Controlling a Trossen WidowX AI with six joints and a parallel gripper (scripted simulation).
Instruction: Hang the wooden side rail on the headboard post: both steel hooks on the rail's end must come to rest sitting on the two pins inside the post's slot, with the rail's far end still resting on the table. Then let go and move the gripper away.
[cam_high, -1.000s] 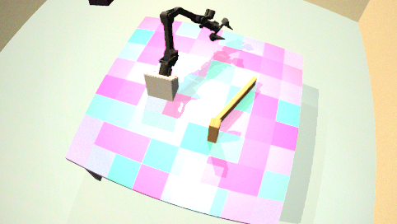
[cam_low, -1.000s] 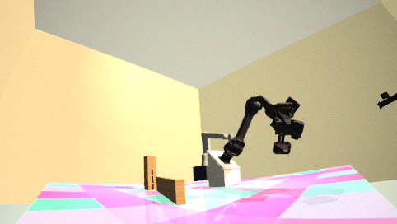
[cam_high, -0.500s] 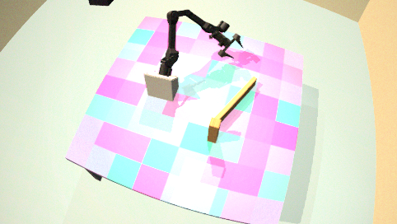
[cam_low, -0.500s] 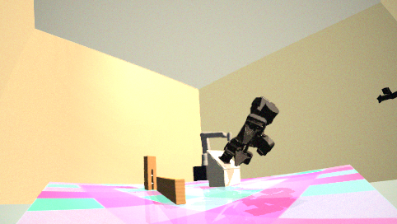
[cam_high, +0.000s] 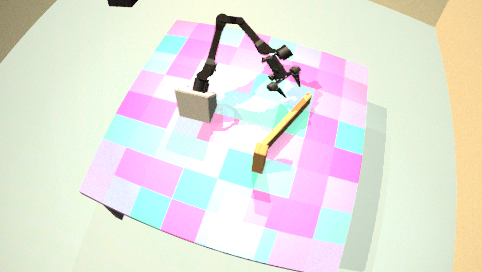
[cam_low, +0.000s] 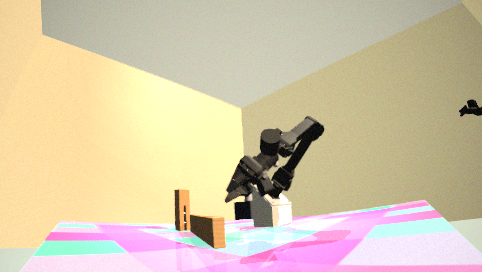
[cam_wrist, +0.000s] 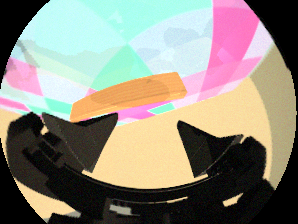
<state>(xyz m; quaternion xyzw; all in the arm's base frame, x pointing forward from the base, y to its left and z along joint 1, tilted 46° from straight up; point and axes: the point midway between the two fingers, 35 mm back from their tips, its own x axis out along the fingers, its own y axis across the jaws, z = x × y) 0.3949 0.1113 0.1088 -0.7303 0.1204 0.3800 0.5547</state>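
My gripper tip is now 37 cm to the left of the headboard post, 7 cm past it and 3 cm above it.
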